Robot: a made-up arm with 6 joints.
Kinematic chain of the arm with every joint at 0, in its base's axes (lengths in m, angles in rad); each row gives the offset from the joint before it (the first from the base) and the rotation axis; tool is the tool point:
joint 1: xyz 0 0 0.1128 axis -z
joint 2: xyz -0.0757 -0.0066 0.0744 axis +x
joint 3: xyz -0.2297 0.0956 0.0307 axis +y
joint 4: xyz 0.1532 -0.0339 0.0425 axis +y
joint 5: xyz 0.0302 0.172 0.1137 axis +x
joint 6: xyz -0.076 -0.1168 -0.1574 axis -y
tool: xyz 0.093 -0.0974 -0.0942
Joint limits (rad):
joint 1: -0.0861..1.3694
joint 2: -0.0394..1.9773
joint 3: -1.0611..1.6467
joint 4: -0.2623..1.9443
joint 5: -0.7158..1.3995
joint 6: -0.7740..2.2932
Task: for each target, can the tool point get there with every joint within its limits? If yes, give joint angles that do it. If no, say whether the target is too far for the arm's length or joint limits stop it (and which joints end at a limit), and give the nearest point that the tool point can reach.
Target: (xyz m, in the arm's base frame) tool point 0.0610 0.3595 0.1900
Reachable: yes | joints 1.0403 0.7700 0.8627 0.4888 0.8070 1.0477
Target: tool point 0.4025 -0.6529 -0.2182
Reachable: no: joint limits stop it (at a limit: joint 1, joint 2, joint 5, joint 6) | nearest point -0.0171 -0.3354 0.1072 | short by 0.619 m
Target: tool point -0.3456 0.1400 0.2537
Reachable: yes | joints 0.1962 0.5773 0.7516 1.1549 0.2685 -0.3196
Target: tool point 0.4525 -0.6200 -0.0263
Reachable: no: joint limits stop it (at a limit: joint 1, joint 2, joint 5, joint 6) | nearest point 0.0121 -0.3045 0.1194 | short by 0.561 m
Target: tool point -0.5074 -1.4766 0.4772
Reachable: no: too far | nearest point -0.2973 -0.4427 0.2707 | short by 1.075 m
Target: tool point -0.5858 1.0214 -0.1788
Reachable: no: too far | nearest point -0.3124 0.5448 0.0293 | short by 0.588 m
